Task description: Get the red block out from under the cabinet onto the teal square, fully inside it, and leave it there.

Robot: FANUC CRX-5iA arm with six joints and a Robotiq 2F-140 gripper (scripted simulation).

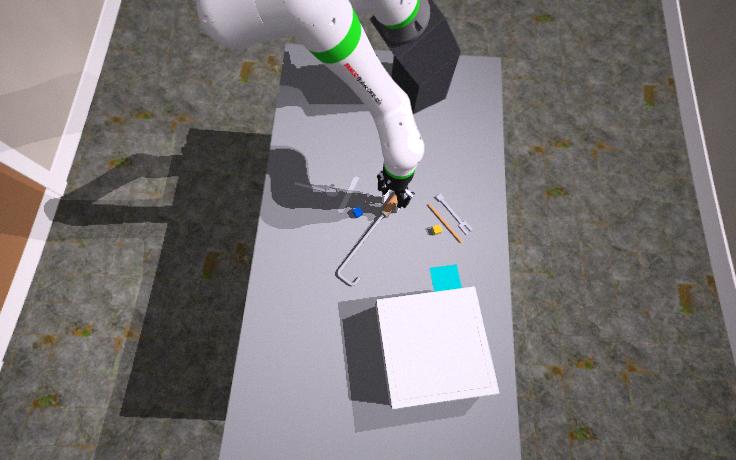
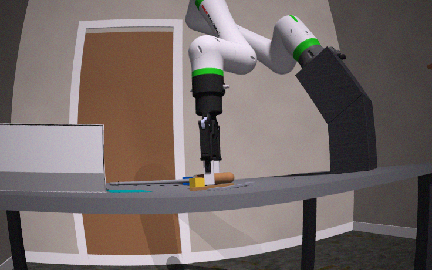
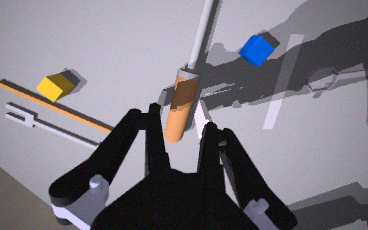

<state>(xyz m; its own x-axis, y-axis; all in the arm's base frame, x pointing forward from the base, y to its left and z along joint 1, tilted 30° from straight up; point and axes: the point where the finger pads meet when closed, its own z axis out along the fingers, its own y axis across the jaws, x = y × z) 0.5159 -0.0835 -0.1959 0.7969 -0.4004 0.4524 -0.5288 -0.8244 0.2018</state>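
My gripper is now 12 cm to the left of the blue block, 4 cm short of it and 2 cm above it. Round my hand: long grey hook tool 13 cm ahead, 4 cm to the right, 2 cm below; yellow block 16 cm to the left, 9 cm ahead, 2 cm below; flat grey bar 15 cm to the right, 3 cm below, 3 cm behind.
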